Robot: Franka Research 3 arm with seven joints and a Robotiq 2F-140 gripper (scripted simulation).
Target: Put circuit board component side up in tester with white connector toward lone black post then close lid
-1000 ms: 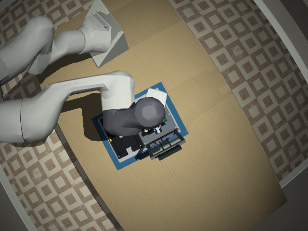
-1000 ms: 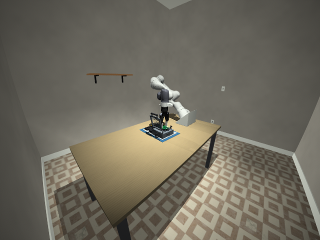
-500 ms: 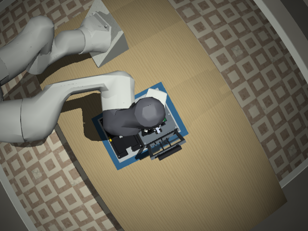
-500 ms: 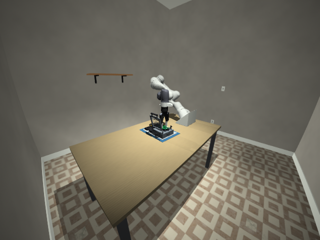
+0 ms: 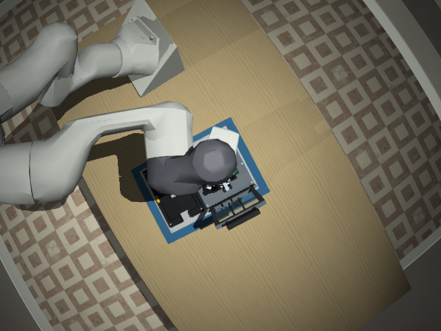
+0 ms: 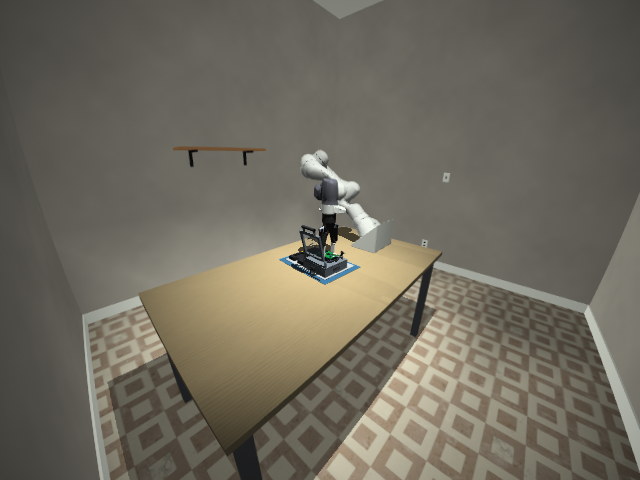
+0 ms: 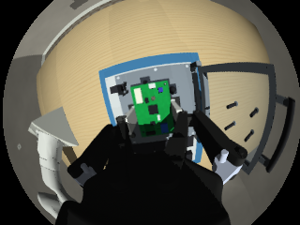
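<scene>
The green circuit board lies 2 cm below my hand. From my hand the other things lie so: black post: 6 cm behind, 6 cm to the left, 2 cm below; then tester lid: 12 cm ahead, 1 cm to the right, 8 cm above; then black nest: 1 cm ahead, 1 cm to the left, 4 cm below.
</scene>
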